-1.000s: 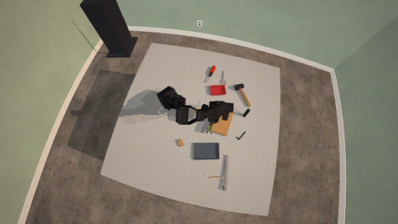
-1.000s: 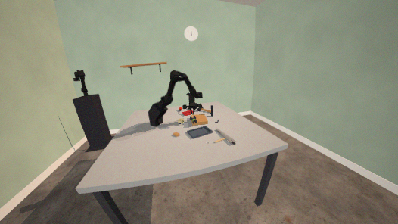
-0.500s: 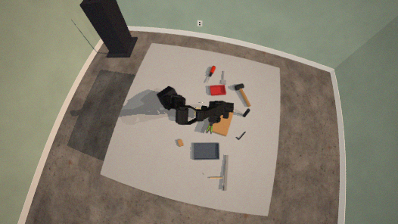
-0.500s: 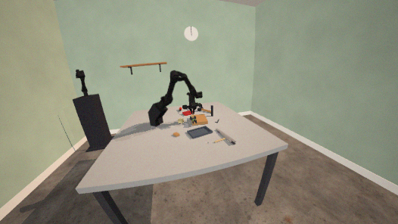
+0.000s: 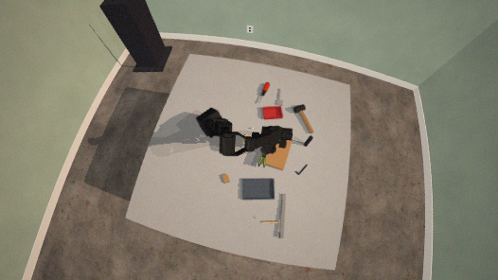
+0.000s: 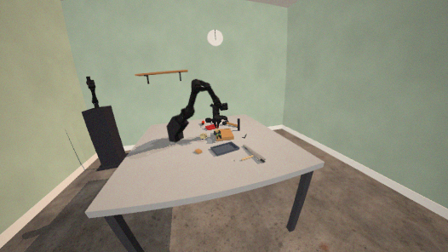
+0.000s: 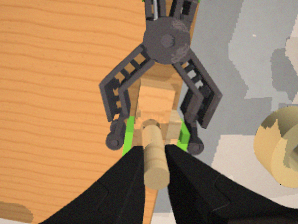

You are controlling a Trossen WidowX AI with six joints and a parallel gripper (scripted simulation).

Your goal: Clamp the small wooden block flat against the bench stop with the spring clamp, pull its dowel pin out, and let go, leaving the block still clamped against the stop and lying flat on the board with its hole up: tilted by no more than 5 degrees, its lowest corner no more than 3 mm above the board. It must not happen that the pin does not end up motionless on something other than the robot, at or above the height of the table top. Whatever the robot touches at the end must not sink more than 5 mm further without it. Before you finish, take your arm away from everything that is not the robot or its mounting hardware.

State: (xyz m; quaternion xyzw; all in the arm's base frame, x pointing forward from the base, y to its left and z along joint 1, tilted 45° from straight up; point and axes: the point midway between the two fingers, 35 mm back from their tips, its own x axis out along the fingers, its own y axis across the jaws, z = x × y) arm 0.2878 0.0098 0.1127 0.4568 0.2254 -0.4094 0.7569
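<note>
Right now my hand is 40 mm above the dowel pin. The rest, counted from my hand: small wooden block: 70 mm below; bench stop: 10 mm behind, 10 mm to the left, 70 mm below; wooden board: 60 mm ahead, 10 mm to the right, 100 mm below.
</note>
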